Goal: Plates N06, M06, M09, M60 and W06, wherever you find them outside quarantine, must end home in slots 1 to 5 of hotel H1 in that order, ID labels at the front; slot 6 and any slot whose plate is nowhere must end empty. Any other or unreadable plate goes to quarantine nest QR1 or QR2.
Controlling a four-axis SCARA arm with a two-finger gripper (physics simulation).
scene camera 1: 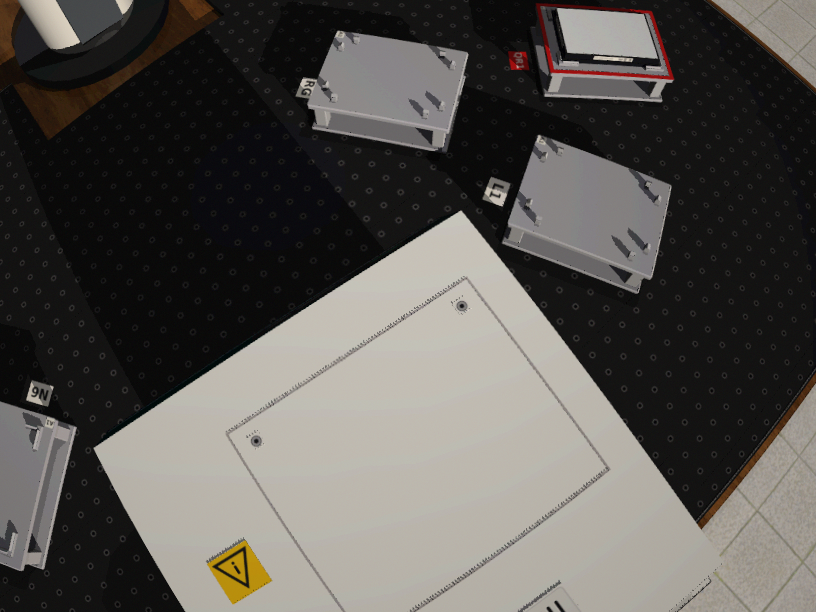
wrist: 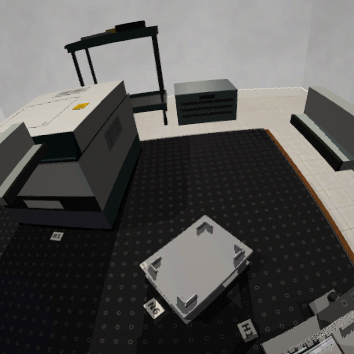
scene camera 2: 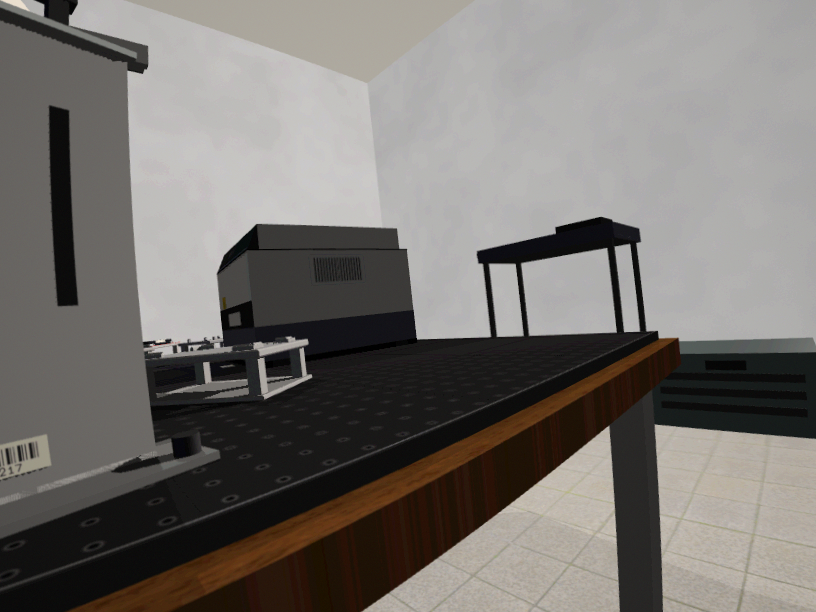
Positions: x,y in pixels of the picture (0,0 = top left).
Labels:
A white box top (scene camera 1: 189,495): 0.43 m from the lens.

